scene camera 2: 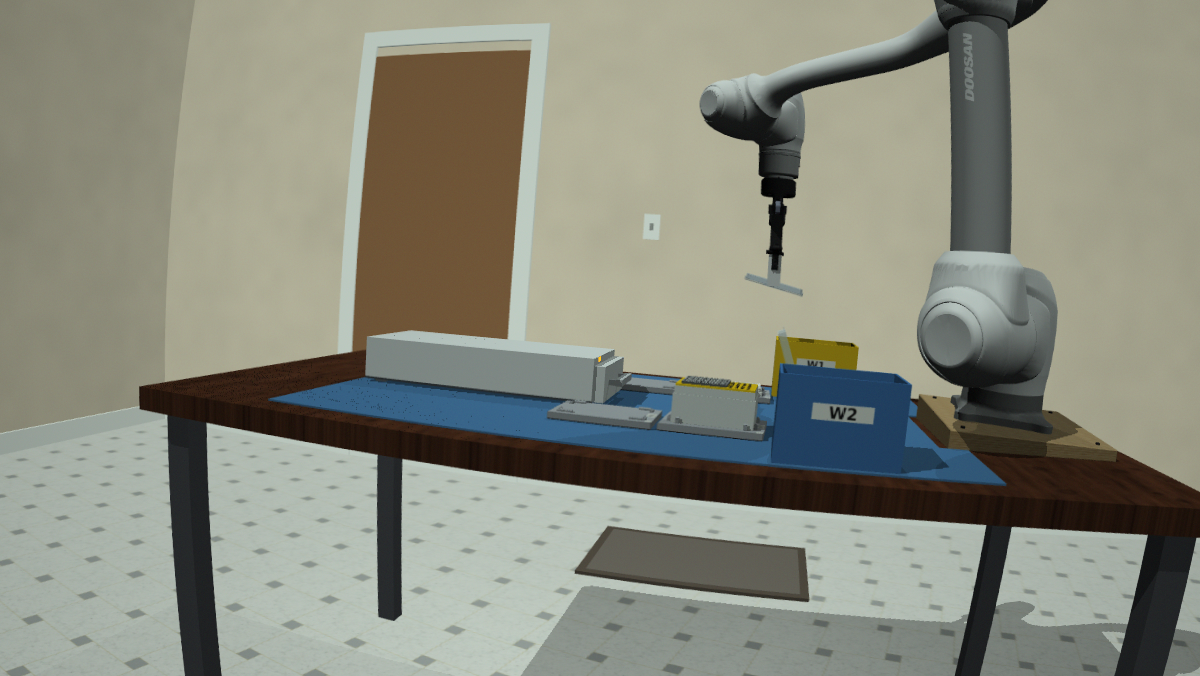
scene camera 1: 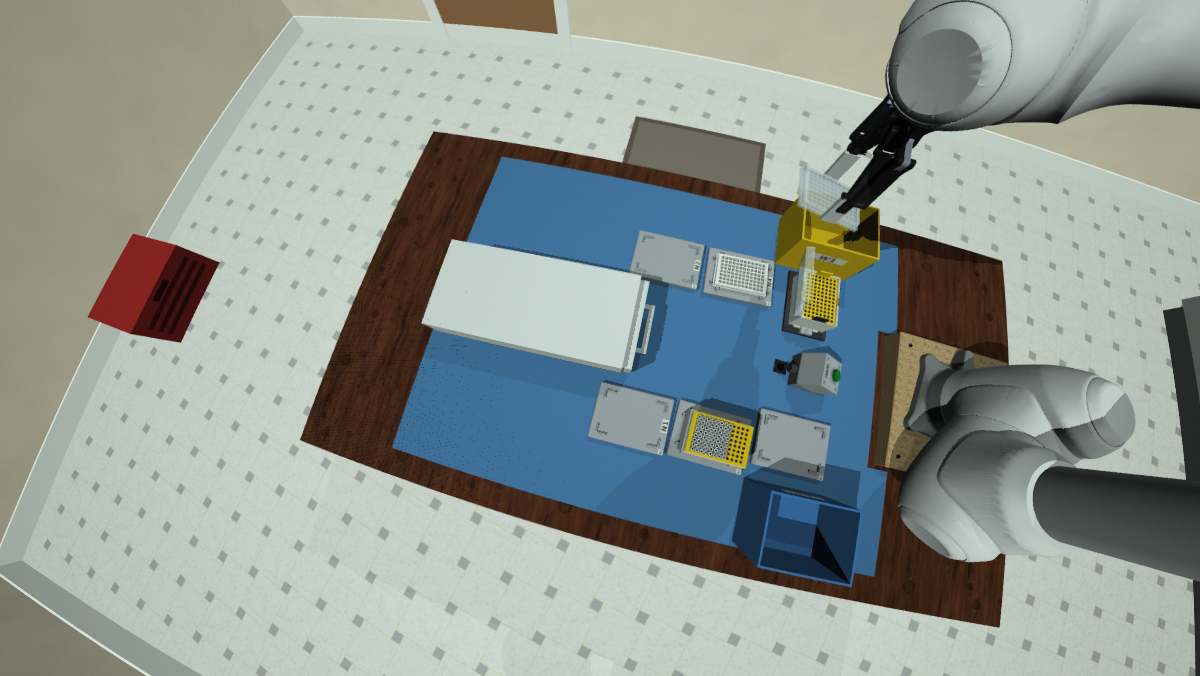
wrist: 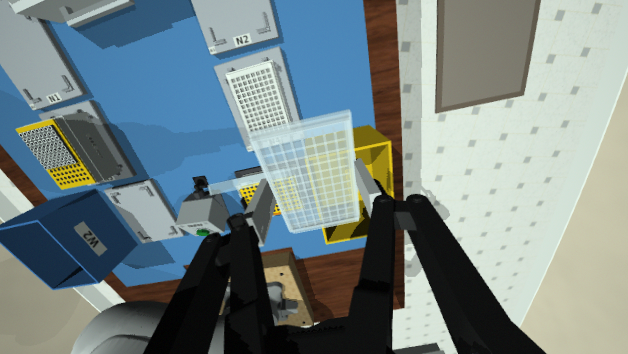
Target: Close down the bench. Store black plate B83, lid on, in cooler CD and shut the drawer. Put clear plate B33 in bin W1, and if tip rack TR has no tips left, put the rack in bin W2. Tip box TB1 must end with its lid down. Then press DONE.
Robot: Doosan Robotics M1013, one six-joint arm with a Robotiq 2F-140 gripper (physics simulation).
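Places are measured from the arm's base along level axes (x ahead, y left, z up), in metres.
Where they show: gripper, between the fingertips: (scene camera 2: pixel 773 285) (scene camera 1: pixel 828 198) (wrist: pixel 313 180); arm's base, origin of its link: (scene camera 2: pixel 998 417) (scene camera 1: pixel 944 404).
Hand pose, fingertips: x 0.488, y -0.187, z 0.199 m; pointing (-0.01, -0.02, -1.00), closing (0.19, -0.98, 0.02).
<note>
Things, the pixels of their top centre, and the offset from my fingertips.
- clear plate B33, centre of its top: (wrist: pixel 314 194) (scene camera 2: pixel 774 275) (scene camera 1: pixel 837 191) dx -0.002, dy -0.001, dz +0.023 m
- yellow bin W1, centre of its top: (wrist: pixel 354 199) (scene camera 2: pixel 816 341) (scene camera 1: pixel 842 223) dx -0.095, dy -0.070, dz -0.112 m
- yellow-topped rack, centre of its top: (scene camera 2: pixel 718 381) (scene camera 1: pixel 720 439) (wrist: pixel 54 158) dx -0.009, dy +0.465, dz -0.155 m
- tip box, centre of its top: (wrist: pixel 270 202) (scene camera 1: pixel 825 295) dx -0.122, dy +0.085, dz -0.158 m
- Blue bin W2, centre of its top: (scene camera 2: pixel 842 373) (scene camera 1: pixel 811 539) (wrist: pixel 45 259) dx -0.211, dy +0.564, dz -0.112 m
- green DONE button, centre of its top: (wrist: pixel 201 235) (scene camera 1: pixel 838 375) dx -0.197, dy +0.244, dz -0.158 m
- white plate, centre of its top: (wrist: pixel 260 104) (scene camera 1: pixel 742 273) dx +0.054, dy +0.088, dz -0.206 m
- N2, centre of its top: (scene camera 2: pixel 645 380) (scene camera 1: pixel 667 257) dx +0.230, dy +0.120, dz -0.216 m
- Nest N1, centre of its top: (scene camera 2: pixel 606 408) (scene camera 1: pixel 631 418) (wrist: pixel 23 56) dx +0.162, dy +0.497, dz -0.216 m
- grey nest, centre of its top: (scene camera 1: pixel 793 444) (wrist: pixel 143 216) dx -0.182, dy +0.408, dz -0.214 m
My gripper (scene camera 1: pixel 833 193) (scene camera 2: pixel 774 269) (wrist: pixel 313 180) is shut on the clear plate B33 (scene camera 1: pixel 817 189) (scene camera 2: pixel 760 280) (wrist: pixel 320 175), held tilted, high above yellow bin W1 (scene camera 1: pixel 796 250) (scene camera 2: pixel 843 356) (wrist: pixel 374 136). A yellow-topped rack (scene camera 1: pixel 740 442) (scene camera 2: pixel 715 408) (wrist: pixel 60 155), seemingly TR, has tips over much of its top. The tip box (scene camera 1: pixel 820 296), seemingly TB1, has its clear lid (scene camera 1: pixel 807 262) upright. Cooler CD (scene camera 1: pixel 537 302) (scene camera 2: pixel 487 366) has its drawer shut. Blue bin W2 (scene camera 1: pixel 749 529) (scene camera 2: pixel 839 446) (wrist: pixel 65 215) stands opposite W1. The green DONE button (scene camera 1: pixel 836 375) (wrist: pixel 202 232) is on a grey box. Black plate B83 does not show.
A white plate (scene camera 1: pixel 741 275) (wrist: pixel 256 95) sits on a nest beside N2 (scene camera 1: pixel 667 258) (wrist: pixel 237 20). Nest N1 (scene camera 1: pixel 629 419) (wrist: pixel 37 65) and another grey nest (scene camera 1: pixel 791 443) (wrist: pixel 142 210) flank the tip rack. The arm's wooden base (scene camera 1: pixel 894 411) stands at the table's right.
</note>
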